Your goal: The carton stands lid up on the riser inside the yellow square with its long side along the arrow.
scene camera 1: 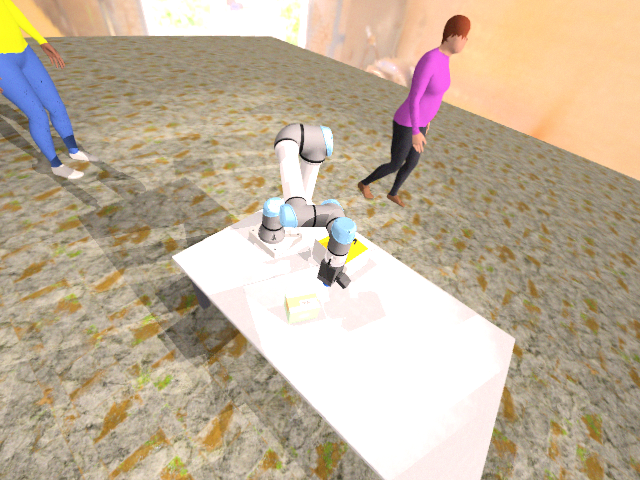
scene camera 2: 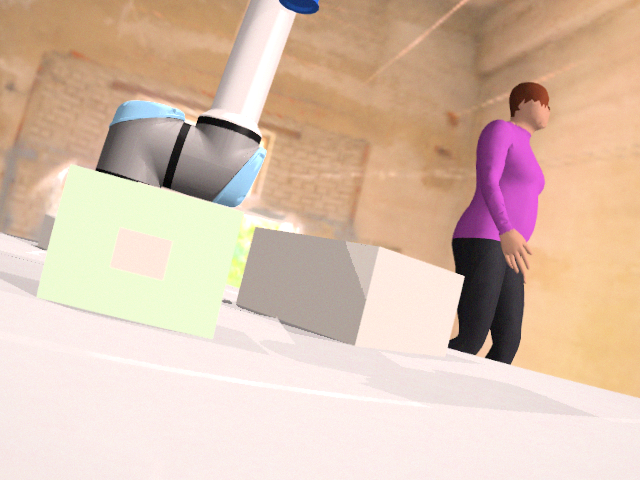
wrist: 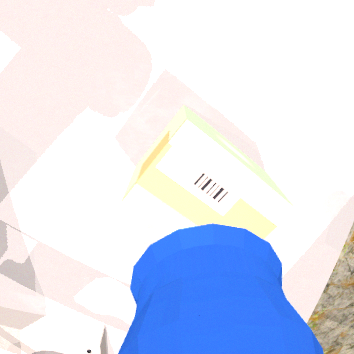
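Observation:
The carton (scene camera 1: pixel 302 308) (scene camera 2: pixel 139 253) (wrist: pixel 212 185) is a pale green-yellow box standing on the table, apart from the riser. A white label with a barcode is on its upper face. The riser (scene camera 2: pixel 408 304) is a grey-white block; in scene camera 1 the arm partly hides it. The yellow square (scene camera 1: pixel 357 250) lies on its top, with part of the black arrow showing. My gripper, a blue suction cup (scene camera 1: pixel 326 283) (scene camera 2: pixel 299 6) (wrist: pixel 207 240), holds nothing and hangs above the table, higher than the carton. In the wrist view it covers the carton's near edge.
The white table (scene camera 1: pixel 413 361) has the arm's base (scene camera 1: pixel 271 240) at its back left. A person in purple (scene camera 1: pixel 426 93) (scene camera 2: pixel 509 186) stands beyond the table on the right. A person in yellow and blue (scene camera 1: pixel 31 87) stands at the far left.

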